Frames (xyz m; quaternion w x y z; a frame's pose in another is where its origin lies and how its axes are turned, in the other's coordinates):
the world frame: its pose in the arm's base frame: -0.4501 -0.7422 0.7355 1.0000 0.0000 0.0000 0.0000
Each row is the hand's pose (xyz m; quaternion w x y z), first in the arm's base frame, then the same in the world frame.
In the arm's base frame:
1: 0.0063 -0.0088 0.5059 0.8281 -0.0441 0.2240 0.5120
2: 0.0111 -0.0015 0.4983 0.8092 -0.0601 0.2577 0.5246
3: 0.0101 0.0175 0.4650 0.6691 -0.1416 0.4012 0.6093
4: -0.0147 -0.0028 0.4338 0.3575 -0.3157 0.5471 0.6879
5: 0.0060 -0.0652 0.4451 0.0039 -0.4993 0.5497 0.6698
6: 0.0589 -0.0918 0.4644 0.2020 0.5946 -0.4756 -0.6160
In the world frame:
1: 0.4564 0.7334 -0.2296 0.8281 -0.0441 0.2240 0.5120
2: 0.4612 0.7407 -0.2372 0.8092 -0.0601 0.2577 0.5246
3: 0.4602 0.7597 -0.2705 0.6691 -0.1416 0.4012 0.6093
4: 0.4354 0.7394 -0.3017 0.3575 -0.3157 0.5471 0.6879
5: 0.4561 0.6770 -0.2904 0.0039 -0.4993 0.5497 0.6698
6: 0.5090 0.6504 -0.2711 0.2020 0.5946 -0.4756 -0.6160

